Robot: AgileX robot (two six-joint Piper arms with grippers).
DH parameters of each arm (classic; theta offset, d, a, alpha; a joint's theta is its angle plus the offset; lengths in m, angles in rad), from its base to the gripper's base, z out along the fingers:
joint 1: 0 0.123 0 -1.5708
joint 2: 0.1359 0 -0.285 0
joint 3: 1.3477 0 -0.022 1.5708
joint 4: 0 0.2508 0 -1.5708
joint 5: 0 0 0.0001 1.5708
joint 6: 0 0.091 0 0
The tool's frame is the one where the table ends.
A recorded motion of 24 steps. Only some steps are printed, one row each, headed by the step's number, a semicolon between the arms.
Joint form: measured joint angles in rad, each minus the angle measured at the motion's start. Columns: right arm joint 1, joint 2, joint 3, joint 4, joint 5, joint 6; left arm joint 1, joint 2, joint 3, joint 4, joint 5, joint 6.
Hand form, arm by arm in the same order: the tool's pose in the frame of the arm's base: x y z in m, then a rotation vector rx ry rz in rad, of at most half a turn. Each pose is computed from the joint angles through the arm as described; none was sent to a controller.
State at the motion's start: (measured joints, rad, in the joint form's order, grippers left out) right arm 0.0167 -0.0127 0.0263 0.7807 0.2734 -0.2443; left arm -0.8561 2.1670 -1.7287 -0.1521 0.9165 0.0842
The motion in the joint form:
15: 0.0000 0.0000 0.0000 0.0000 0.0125 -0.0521; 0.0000 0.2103 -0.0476 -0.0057 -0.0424 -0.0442
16: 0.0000 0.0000 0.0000 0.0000 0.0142 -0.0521; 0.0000 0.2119 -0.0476 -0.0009 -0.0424 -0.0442
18: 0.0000 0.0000 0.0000 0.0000 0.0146 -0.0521; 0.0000 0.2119 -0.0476 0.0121 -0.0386 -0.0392
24: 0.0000 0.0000 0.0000 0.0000 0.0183 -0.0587; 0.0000 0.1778 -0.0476 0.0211 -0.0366 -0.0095
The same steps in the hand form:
15: 0.0537 0.0190 0.1866 0.2342 1.7127 0.5263; 0.3041 -0.3672 0.0977 1.1810 2.7708 -0.2898
16: 0.0537 0.0191 0.1865 0.2334 1.7141 0.5271; 0.3043 -0.3670 0.0969 1.1848 2.7696 -0.2833
18: 0.0537 0.0192 0.1864 0.2333 1.7144 0.5272; 0.3047 -0.3661 0.0967 1.2025 2.7624 -0.2659
24: 0.0536 0.0194 0.1862 0.2260 1.7178 0.5240; 0.3054 -0.3660 0.1128 1.2384 2.7080 -0.2704

